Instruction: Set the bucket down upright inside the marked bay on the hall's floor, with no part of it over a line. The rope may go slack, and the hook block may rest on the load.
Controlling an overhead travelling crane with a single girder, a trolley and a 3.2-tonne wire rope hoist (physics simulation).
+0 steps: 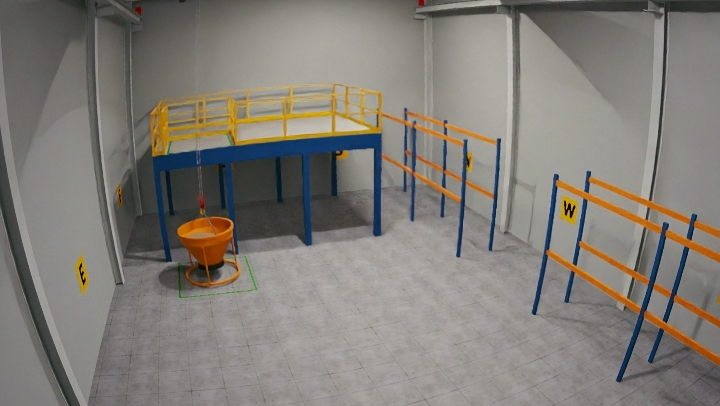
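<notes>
The orange bucket (205, 243), a cone-shaped bowl on a round tube frame, is upright at the left. Its base ring shows inside the green outline of the marked bay (219, 294), with no part seen across a line. The ring is at the floor or very close above it; I cannot tell whether it touches. My gripper, the hook (202, 212) under the red hook block, is above the bowl's rim and is engaged with the bucket's thin bail. The ropes above look straight. The back line of the bay is partly hidden behind the bucket.
A blue platform (267, 146) with yellow railings stands right behind the bucket, its near legs close to the bay. A second green outline is on its deck. Blue and orange racks (461, 201) (655, 272) stand along the right wall. The left wall carries E signs (81, 274).
</notes>
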